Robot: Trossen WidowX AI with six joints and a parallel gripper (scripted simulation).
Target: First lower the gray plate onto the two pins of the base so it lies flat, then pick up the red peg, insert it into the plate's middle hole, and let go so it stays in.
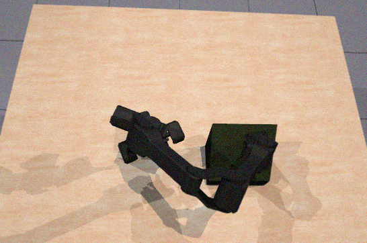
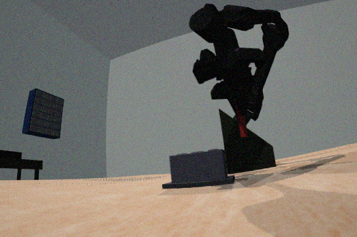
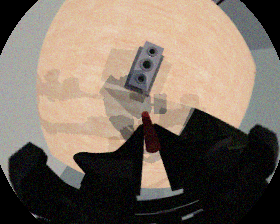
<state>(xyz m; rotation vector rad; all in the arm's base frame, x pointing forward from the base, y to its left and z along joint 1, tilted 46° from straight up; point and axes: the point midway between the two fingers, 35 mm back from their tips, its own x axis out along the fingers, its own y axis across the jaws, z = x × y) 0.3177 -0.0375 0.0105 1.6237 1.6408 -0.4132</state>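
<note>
The gray plate lies 20 mm ahead of my gripper tip, 90 mm to the right of it and 70 mm below it. From my gripper tip the other things lie so: base (20 mm ahead, 90 mm to the right, 110 mm below); then red peg (right at my gripper tip).
</note>
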